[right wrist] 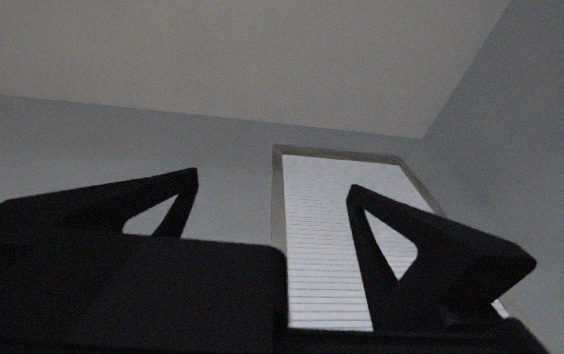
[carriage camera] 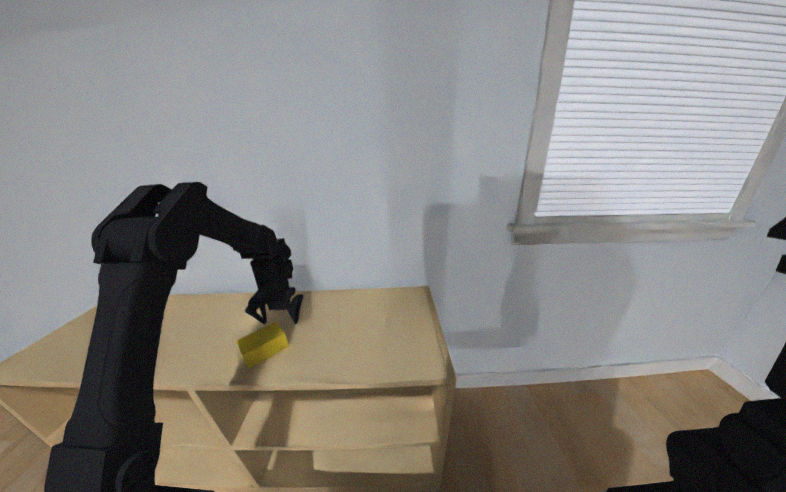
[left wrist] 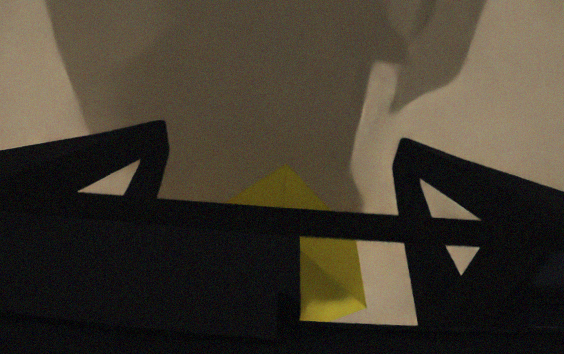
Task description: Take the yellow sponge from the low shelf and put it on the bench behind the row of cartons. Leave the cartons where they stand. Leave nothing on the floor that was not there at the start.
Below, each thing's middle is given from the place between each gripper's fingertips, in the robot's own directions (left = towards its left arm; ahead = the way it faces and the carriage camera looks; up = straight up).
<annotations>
My left gripper is now 80 mm past the yellow sponge (carriage camera: 262,344) and 10 mm to the right of it.
I see the yellow sponge 70 cm to the left of my right hand, 46 cm below it and 30 cm ahead of it.
</annotations>
